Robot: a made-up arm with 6 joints.
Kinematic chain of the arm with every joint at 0, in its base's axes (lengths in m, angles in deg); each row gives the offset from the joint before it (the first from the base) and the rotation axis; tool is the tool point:
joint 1: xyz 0 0 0.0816 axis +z
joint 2: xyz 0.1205 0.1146 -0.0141 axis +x
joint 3: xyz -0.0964 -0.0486 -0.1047 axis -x
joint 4: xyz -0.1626 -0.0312 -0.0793 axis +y
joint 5: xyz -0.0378 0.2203 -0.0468 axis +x
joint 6: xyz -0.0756 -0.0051 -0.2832 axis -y
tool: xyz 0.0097 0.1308 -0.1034
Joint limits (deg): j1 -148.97..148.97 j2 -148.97..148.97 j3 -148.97..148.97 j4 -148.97..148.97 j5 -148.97..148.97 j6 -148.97..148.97
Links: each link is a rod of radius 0.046 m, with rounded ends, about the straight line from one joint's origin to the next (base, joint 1, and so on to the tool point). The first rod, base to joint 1, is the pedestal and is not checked.
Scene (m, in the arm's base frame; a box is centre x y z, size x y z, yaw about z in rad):
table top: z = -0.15
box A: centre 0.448 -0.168 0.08 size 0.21 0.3 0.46 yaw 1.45
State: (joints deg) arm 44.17 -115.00 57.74 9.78 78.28 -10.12
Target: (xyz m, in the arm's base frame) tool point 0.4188 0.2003 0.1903
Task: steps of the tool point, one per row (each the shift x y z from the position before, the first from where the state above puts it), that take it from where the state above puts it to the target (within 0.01 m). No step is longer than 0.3 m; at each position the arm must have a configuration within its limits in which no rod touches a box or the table.
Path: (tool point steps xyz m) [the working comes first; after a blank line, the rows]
Joints at the target: 87.59 -118.72 29.92 -71.85 9.36 23.35
Straight joint move there: touches box A.

1: 0.0894 0.0632 0.2307
2: 0.0107 0.1389 0.2094
3: -0.0873 0.1626 0.1518
4: -0.1678 0.1312 0.0699
5: 0.1671 0.0868 -0.0846
6: 0.1330 0.0789 -0.1442
7: 0.0734 0.0666 -0.1859
8: -0.0012 0.0514 -0.1979

